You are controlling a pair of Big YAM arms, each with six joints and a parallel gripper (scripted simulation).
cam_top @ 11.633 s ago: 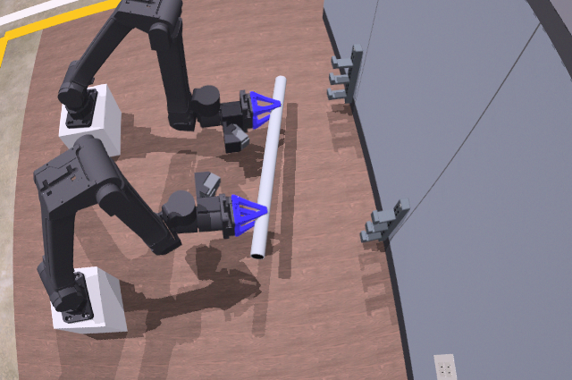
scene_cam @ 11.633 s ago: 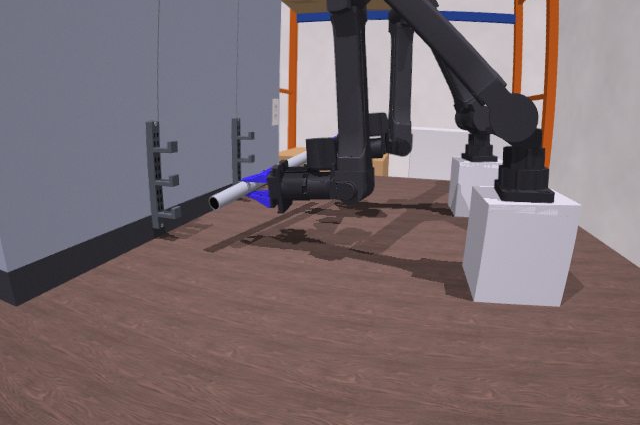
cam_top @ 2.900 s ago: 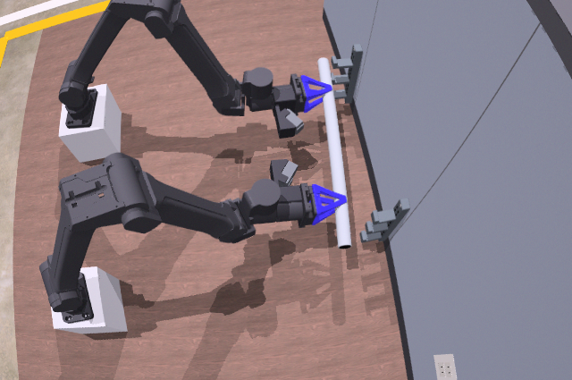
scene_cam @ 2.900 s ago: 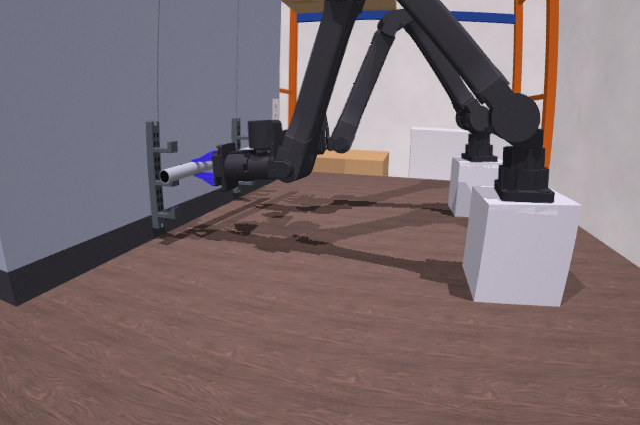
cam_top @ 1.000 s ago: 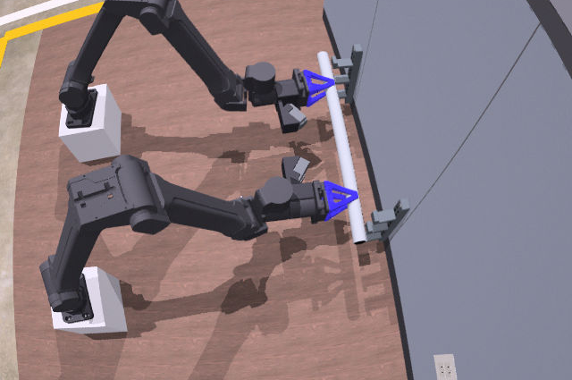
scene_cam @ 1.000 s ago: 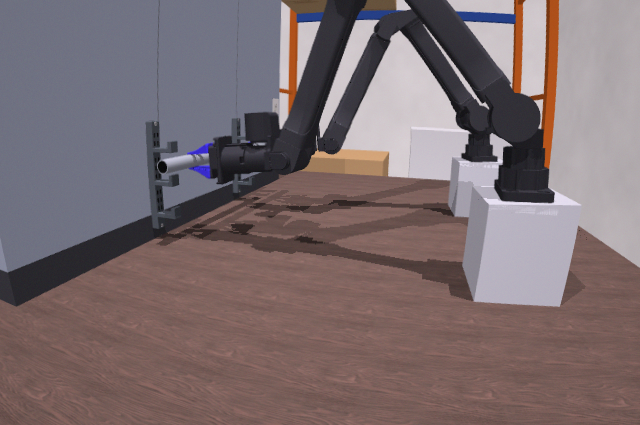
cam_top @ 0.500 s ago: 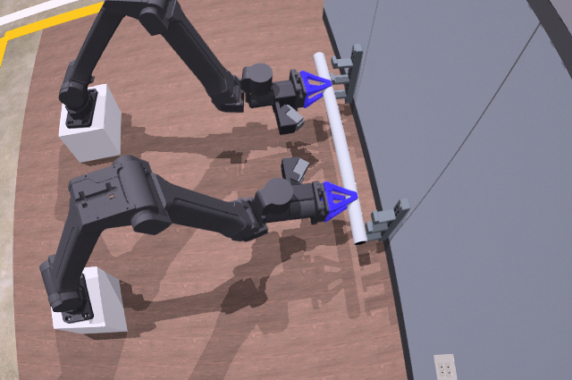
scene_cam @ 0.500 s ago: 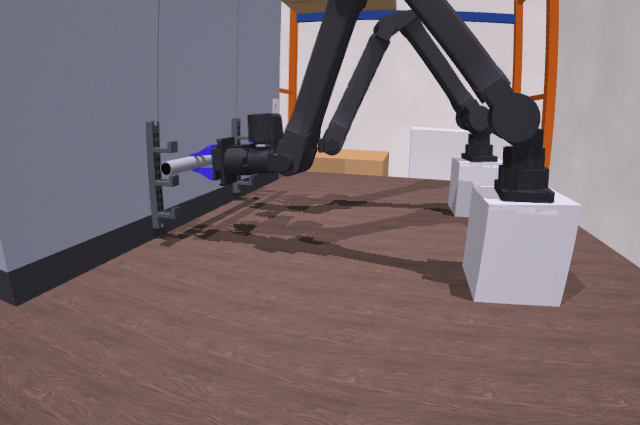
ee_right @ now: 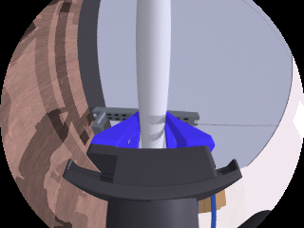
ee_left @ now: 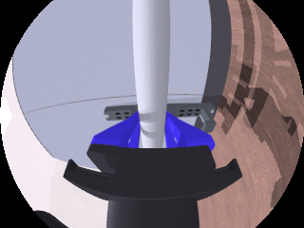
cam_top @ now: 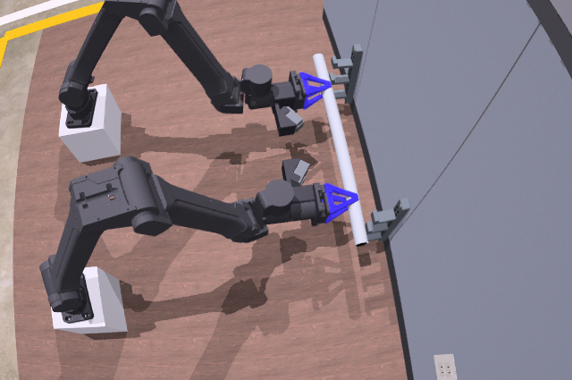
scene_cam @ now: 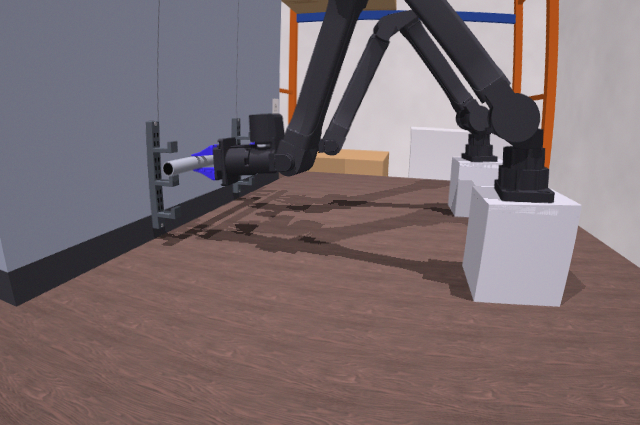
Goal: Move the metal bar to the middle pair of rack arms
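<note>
The metal bar is 15 cm to the right of my left hand. Also, from my left hand: grey wall panel (27 cm above, 25 cm ahead, 17 cm to the right).
Right now my right hand is 10 mm past the metal bar and 150 mm to the right of it. The rest, counted from my right hand: grey wall panel: 240 mm ahead, 130 mm to the left, 270 mm above.
</note>
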